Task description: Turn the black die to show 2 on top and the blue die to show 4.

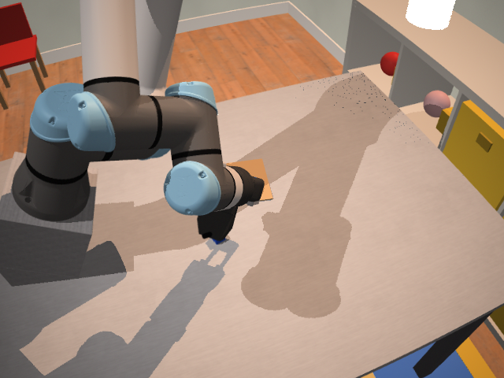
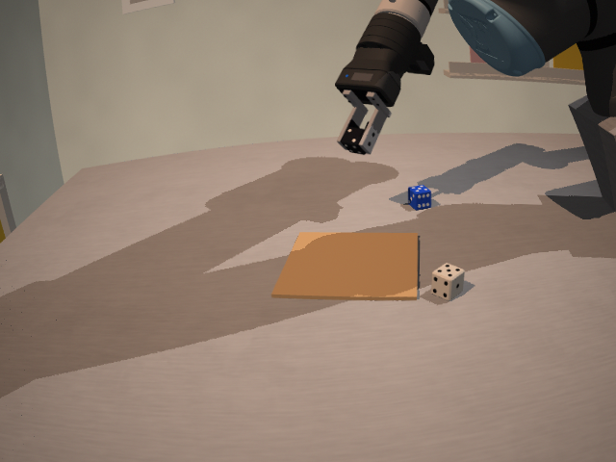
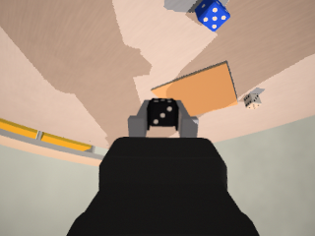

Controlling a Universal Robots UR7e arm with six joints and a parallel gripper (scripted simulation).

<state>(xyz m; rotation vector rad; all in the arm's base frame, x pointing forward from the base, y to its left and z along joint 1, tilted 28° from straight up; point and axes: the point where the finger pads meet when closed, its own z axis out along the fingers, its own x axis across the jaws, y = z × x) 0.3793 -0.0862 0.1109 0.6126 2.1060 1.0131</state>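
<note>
Now: the black die right at my hand. The rest, counted from my hand: white die 6 cm behind, 21 cm to the left, 9 cm below; blue die 8 cm behind, 1 cm to the right, 9 cm below; orange mat 3 cm ahead, 14 cm to the left, 10 cm below.
</note>
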